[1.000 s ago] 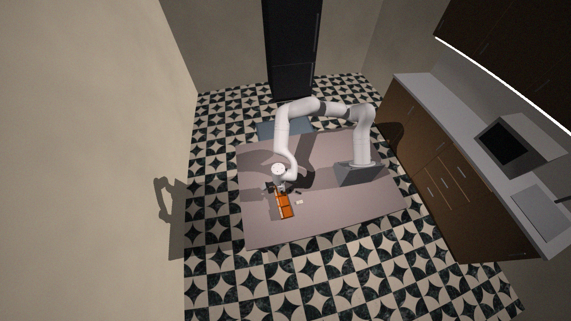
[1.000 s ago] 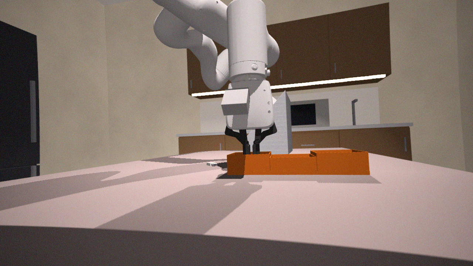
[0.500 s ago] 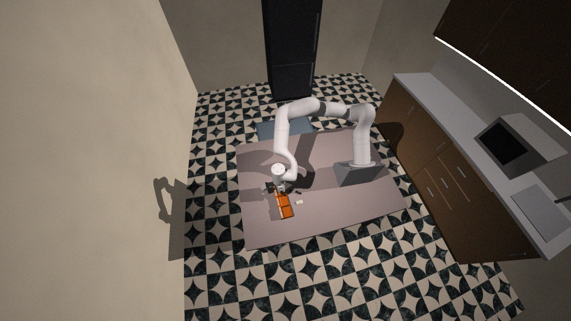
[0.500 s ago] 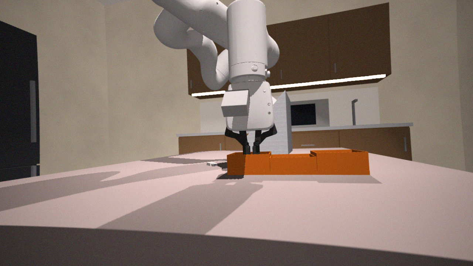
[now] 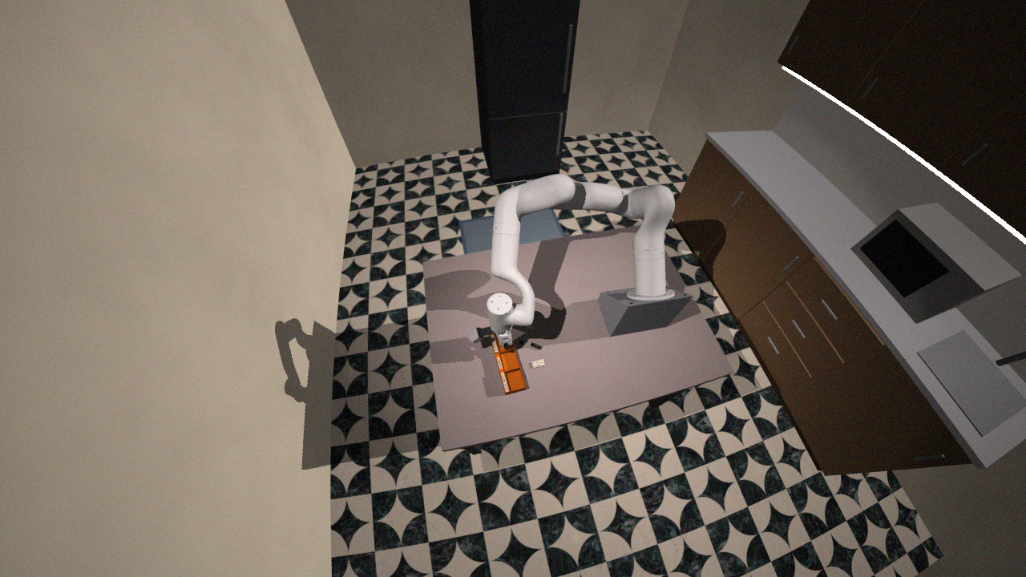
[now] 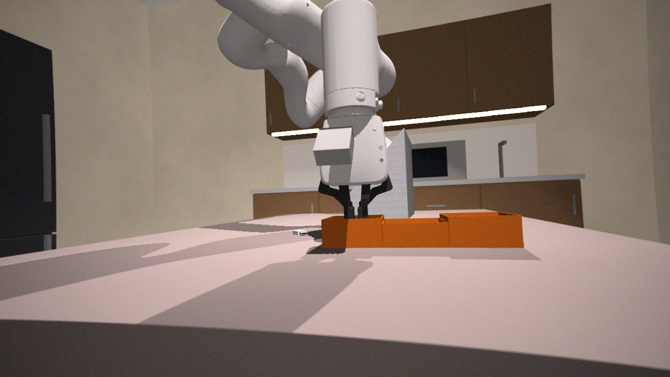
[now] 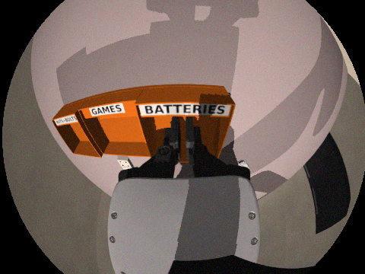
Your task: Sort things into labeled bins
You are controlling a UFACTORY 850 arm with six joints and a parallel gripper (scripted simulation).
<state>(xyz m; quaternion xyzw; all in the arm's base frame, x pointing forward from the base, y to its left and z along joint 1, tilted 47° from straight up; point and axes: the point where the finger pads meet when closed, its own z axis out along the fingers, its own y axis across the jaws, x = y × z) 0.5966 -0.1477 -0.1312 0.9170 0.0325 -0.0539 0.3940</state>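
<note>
My gripper is now 80 mm to the right of the joined orange bins and 20 mm above it. Also, from my hand: silver bolt (120 mm behind, 50 mm to the right, 30 mm below); black battery (130 mm behind, 40 mm to the left, 30 mm below); black nut (80 mm behind, 30 mm below, 10 mm to the left).
</note>
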